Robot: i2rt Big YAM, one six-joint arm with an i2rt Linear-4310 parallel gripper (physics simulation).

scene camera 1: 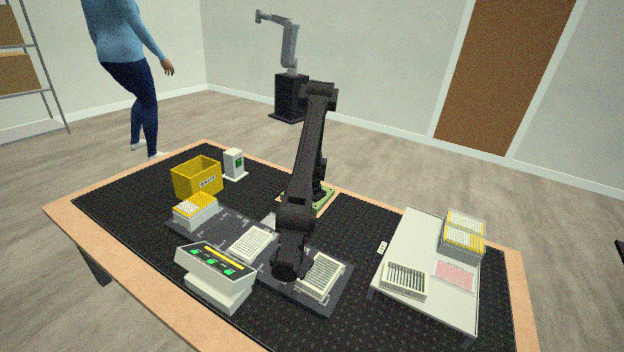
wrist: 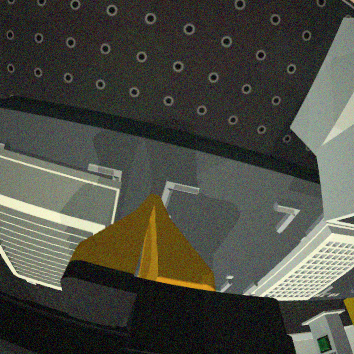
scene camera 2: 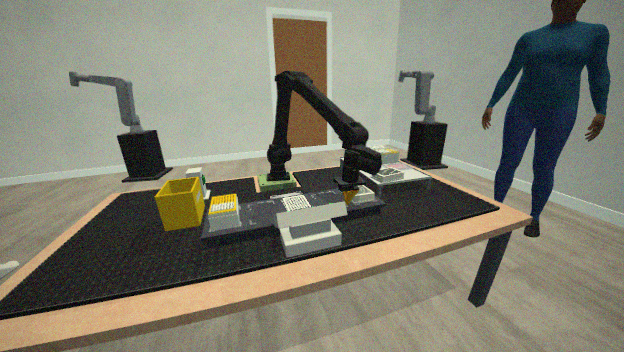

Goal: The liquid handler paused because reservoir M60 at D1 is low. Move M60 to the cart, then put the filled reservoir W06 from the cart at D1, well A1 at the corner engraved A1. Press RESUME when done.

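Frame: origin at the arm's base, x ahead, y left, z up, level; millimetres.
Seen in the pictures: gripper, fingertip midpoint: (wrist: 152,201) (scene camera 2: 346,204); arm's base at its link origin: (scene camera 2: 278,178).
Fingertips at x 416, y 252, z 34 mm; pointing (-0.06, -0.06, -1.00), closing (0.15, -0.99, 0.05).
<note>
Offsets run from my fingertips to a thing's top centre. Level surfaces: height alone.
A white reservoir with parallel troughs @[dx -59, dy +58, dz +35 mm] (scene camera 1: 322,275) (scene camera 2: 364,194) (wrist: 47,237) sits at the right end of the dark deck @[dz -2 mm] (scene camera 1: 227,217) (wrist: 250,187). A second troughed reservoir @[dx -198, dy +253, dz +41 mm] (scene camera 1: 404,280) (scene camera 2: 389,174) stands on the front left part of the white cart (scene camera 1: 415,230). No reservoir label or engraved A1 is readable. My gripper (scene camera 2: 350,197) (wrist: 152,201) is shut and empty, its yellow fingertips pointing down low over the deck between the deck reservoir and a well plate; the arm hides them in scene camera 1. The control panel (scene camera 1: 215,262) (scene camera 2: 312,225) (wrist: 337,165) shows several green buttons and a yellow bar.
The well plate @[dx -18, dy -183, dz +12 mm] (scene camera 1: 251,244) (scene camera 2: 296,202) (wrist: 315,265) lies mid-deck. A tip rack @[dx +25, dy -427, dz +63 mm] (scene camera 1: 195,210) (scene camera 2: 223,212) and yellow waste bin @[dx -93, dy -612, dz +85 mm] (scene camera 1: 197,180) (scene camera 2: 180,206) stand at the left. Tip boxes @[dx -443, dy +356, dz +80 mm] (scene camera 1: 464,237) and a pink plate @[dx -323, dy +371, dz +24 mm] (scene camera 1: 455,275) are on the cart. A person (scene camera 1: 127,75) stands beyond the table.
</note>
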